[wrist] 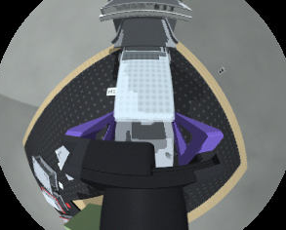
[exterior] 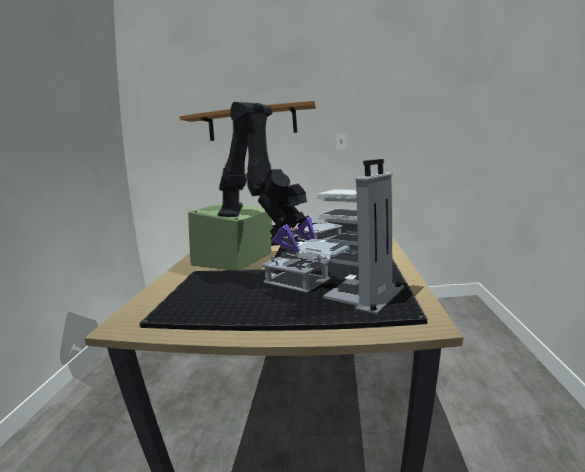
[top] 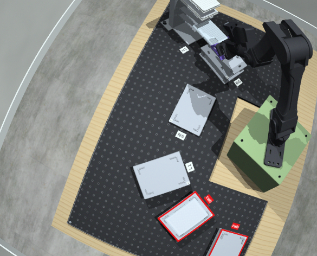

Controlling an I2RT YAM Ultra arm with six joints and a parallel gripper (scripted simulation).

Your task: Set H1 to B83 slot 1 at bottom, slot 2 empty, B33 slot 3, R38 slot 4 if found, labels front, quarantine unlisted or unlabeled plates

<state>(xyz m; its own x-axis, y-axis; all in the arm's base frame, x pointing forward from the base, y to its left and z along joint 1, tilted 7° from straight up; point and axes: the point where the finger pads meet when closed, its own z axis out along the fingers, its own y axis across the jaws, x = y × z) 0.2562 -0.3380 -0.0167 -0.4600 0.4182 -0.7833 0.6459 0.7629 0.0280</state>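
The regrip nest RG lies 3 cm behind my hand, 2 cm to the left of it and 6 cm below it. Also, from my hand: plate hotel H1: 17 cm ahead, 15 cm to the right, 4 cm above; landing nest L1: 10 cm ahead, 52 cm to the left, 7 cm below; recovery nest N6: 5 cm ahead, 26 cm to the left, 11 cm below.
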